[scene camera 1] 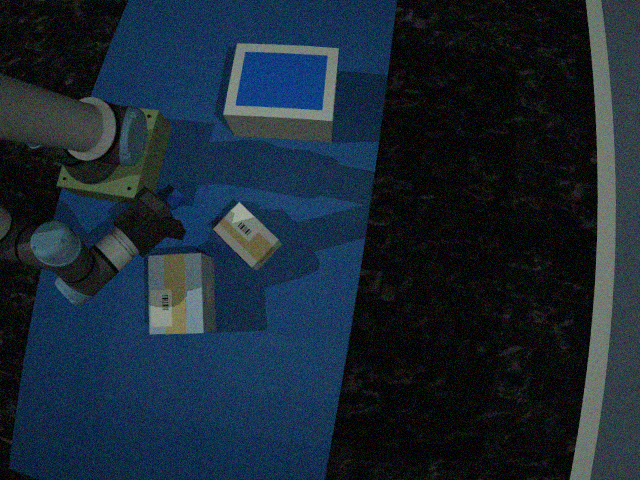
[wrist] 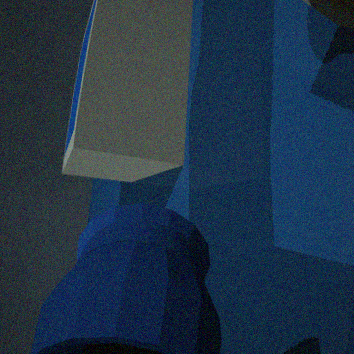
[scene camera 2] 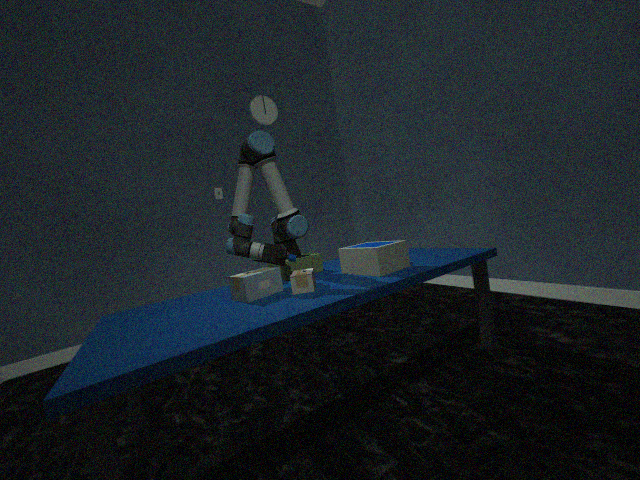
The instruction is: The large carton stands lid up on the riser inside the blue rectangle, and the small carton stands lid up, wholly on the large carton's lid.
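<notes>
The large carton (scene camera 1: 175, 294) (scene camera 2: 258, 285) stands on the blue table with a taped, labelled face up. The small carton (scene camera 1: 247, 235) (scene camera 2: 302, 282) rests on the table beside it, turned at an angle, also with a taped, labelled face up. The cartons are apart. The pale riser (scene camera 1: 280, 128) (scene camera 2: 361, 260) (wrist: 135, 80) stands farther up the table, with the blue rectangle (scene camera 1: 281, 80) (scene camera 2: 377, 244) bare on its top. My suction gripper (scene camera 1: 174, 196) (scene camera 2: 292, 257) (wrist: 145, 240) is open, holds nothing and is tipped sideways, between the large carton and the arm's base. Neither carton can be made out in the wrist view.
The olive base block (scene camera 1: 103, 188) (scene camera 2: 313, 262) of the arm stands at the table's edge, close to the suction cup. The arm's wrist hangs low beside the large carton. The blue table (scene camera 1: 180, 403) (scene camera 2: 170, 330) ends at a long edge over the dark floor.
</notes>
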